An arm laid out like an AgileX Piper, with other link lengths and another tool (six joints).
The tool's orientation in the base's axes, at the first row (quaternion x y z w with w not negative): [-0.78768 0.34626 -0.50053 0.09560]
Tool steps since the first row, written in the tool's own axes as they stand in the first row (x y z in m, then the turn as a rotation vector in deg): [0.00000 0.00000 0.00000 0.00 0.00 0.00]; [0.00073 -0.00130 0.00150 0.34 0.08 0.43]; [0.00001 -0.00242 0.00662 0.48 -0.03 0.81]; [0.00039 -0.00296 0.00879 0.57 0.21 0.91]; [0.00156 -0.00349 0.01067 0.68 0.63 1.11]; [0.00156 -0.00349 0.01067 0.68 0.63 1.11]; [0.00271 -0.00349 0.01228 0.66 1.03 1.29]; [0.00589 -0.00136 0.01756 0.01 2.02 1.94]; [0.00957 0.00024 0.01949 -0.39 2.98 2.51]
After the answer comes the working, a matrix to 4 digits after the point.
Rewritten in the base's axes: [0.00000 0.00000 0.00000 0.00 0.00 0.00]; [0.00206 0.00020 0.00045 0.42 -0.36 0.00]; [0.00675 0.00049 -0.00197 0.83 -0.44 -0.03]; [0.00895 0.00022 -0.00247 0.83 -0.70 -0.13]; [0.01109 -0.00050 -0.00227 0.84 -1.12 -0.36]; [0.01109 -0.00050 -0.00227 0.84 -1.12 -0.36]; [0.01277 -0.00156 -0.00221 0.81 -1.44 -0.66]; [0.01715 -0.00621 -0.00351 0.75 -1.89 -1.93]; [0.01903 -0.01013 -0.00257 0.70 -2.45 -2.97]
The tool's axes in the first row as the columns of a matrix, in the base's axes (rounded; the answer above uses it unrounded):
[0.2592 -0.4498 0.8547]
[-0.6412 -0.7419 -0.1960]
[0.7223 -0.4972 -0.4807]

